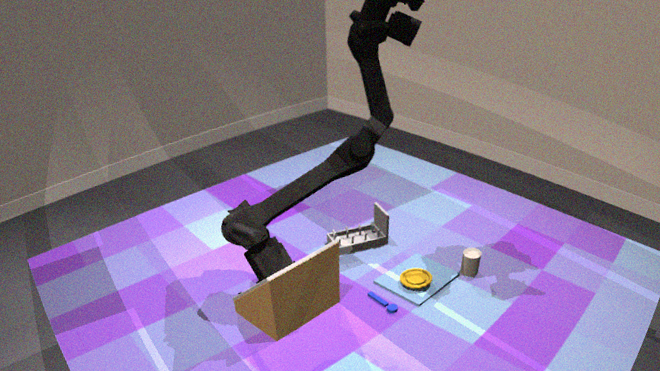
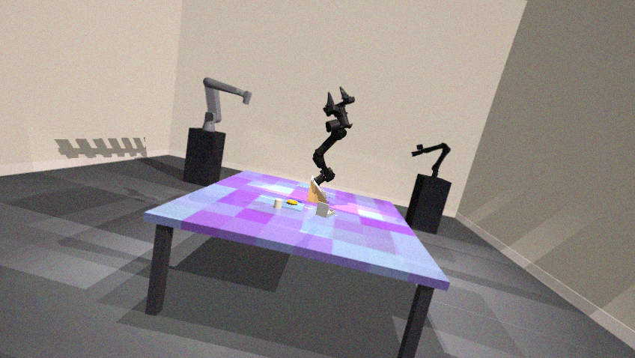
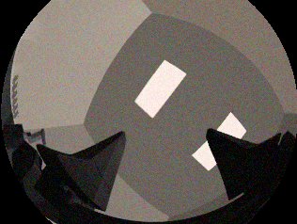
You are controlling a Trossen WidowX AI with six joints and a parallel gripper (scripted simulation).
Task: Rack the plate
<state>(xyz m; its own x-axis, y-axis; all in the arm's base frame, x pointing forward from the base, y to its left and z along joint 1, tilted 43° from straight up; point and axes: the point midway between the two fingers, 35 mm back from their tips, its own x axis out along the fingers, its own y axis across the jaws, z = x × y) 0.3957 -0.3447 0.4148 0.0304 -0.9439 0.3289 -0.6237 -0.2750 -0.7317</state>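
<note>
My gripper tip is now 700 mm above the yellow plate, 120 mm to the left of it and 80 mm past it. Also, from my gripper tip: beige cylinder (690 mm below, 180 mm to the right, 50 mm ahead); grey dish rack (690 mm below, 100 mm to the left, 40 mm behind); blue spoon (710 mm below, 180 mm behind, 120 mm to the right).
</note>
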